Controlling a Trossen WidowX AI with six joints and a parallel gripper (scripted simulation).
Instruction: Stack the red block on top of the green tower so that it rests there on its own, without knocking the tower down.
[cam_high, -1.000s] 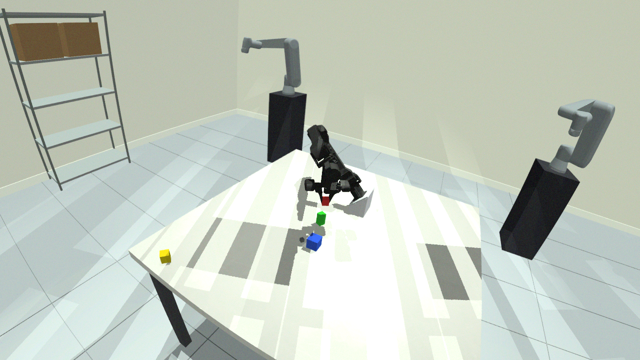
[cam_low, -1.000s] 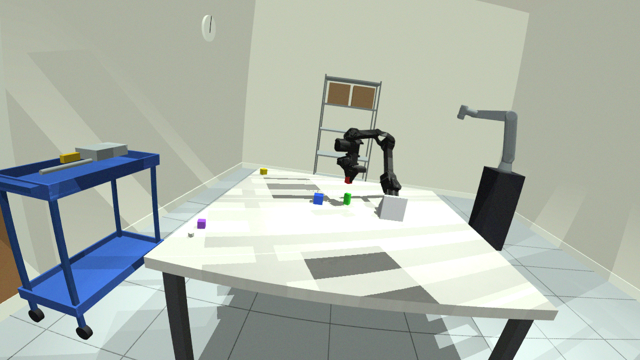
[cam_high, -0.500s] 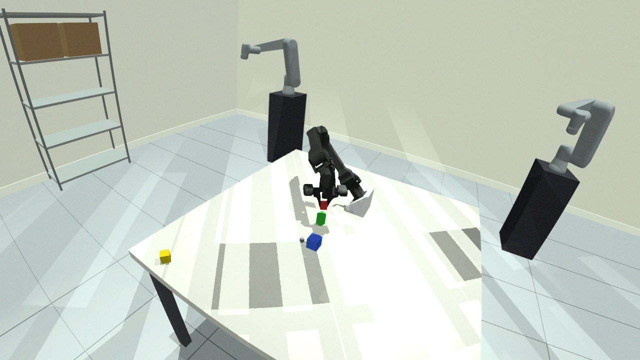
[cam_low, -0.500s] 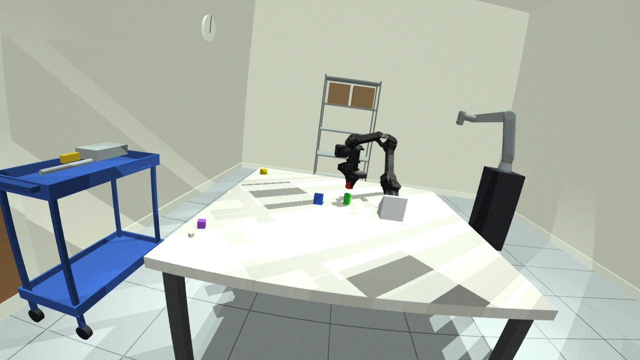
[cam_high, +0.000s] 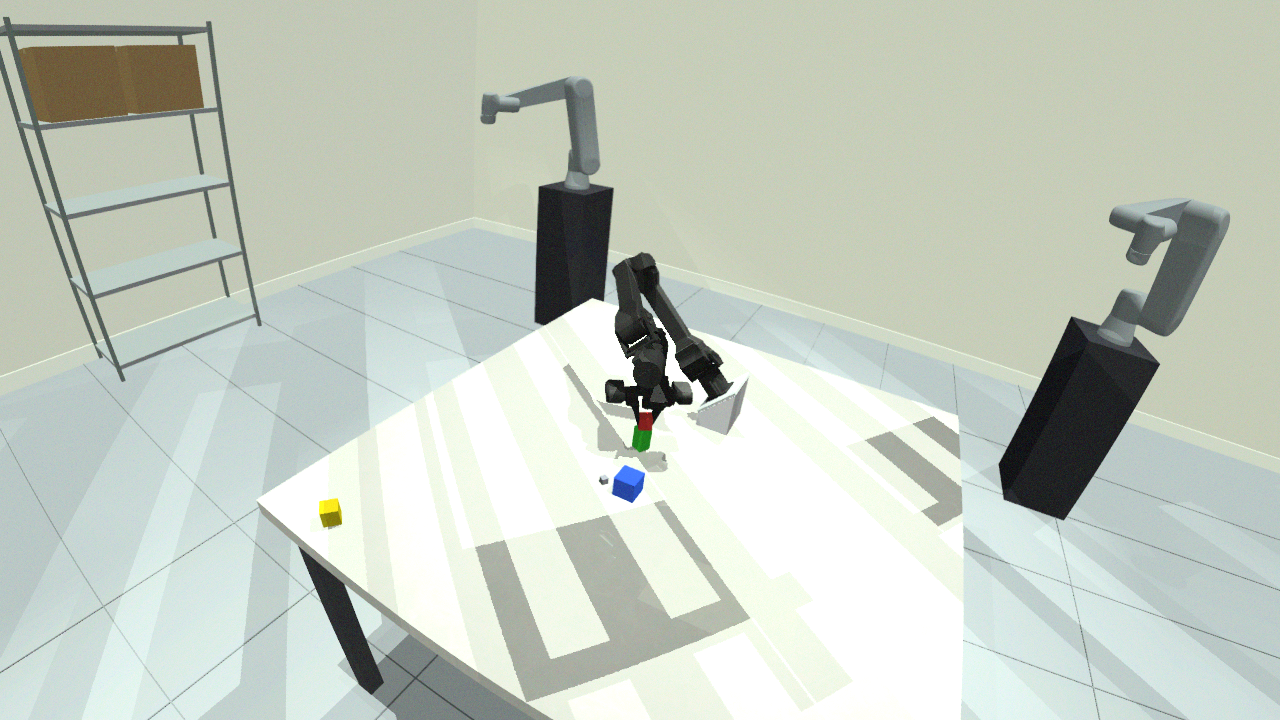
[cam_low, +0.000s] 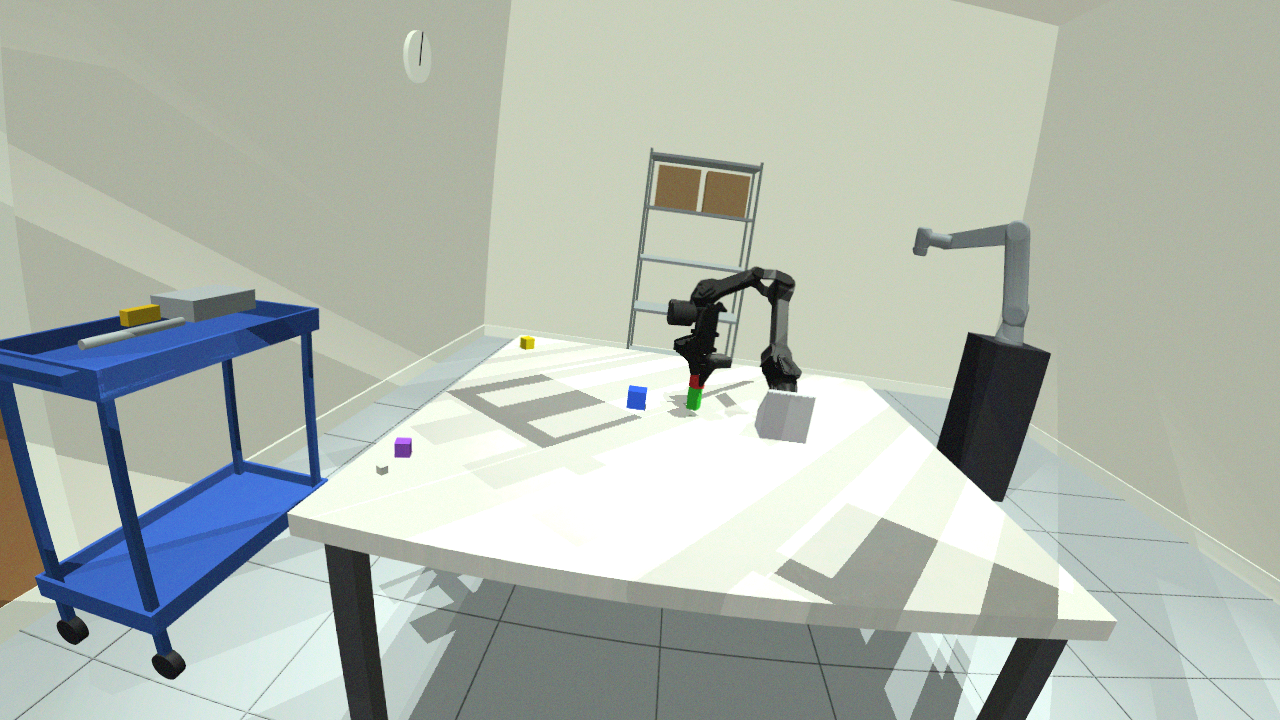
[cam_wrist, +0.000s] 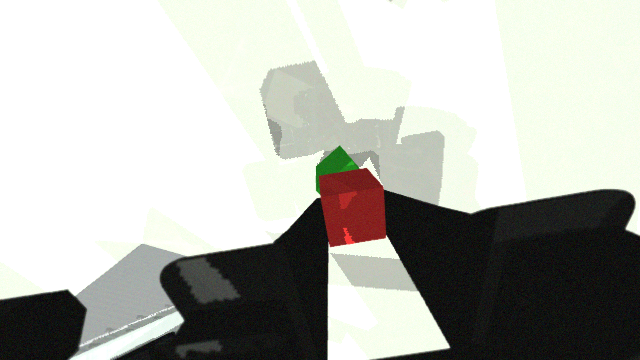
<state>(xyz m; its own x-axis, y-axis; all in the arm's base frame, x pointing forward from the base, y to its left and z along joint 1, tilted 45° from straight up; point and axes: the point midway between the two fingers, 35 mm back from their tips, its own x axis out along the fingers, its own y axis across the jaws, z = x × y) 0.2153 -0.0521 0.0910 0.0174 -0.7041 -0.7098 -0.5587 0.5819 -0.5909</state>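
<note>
My gripper tip is now 1 cm below the red block. From my gripper tip the other things lie so: blue cube 15 cm ahead, 5 cm to the left, 4 cm below; yellow cube 56 cm ahead, 38 cm to the right, 5 cm below; grey cube 15 cm ahead, 6 cm below, 1 cm to the right.
</note>
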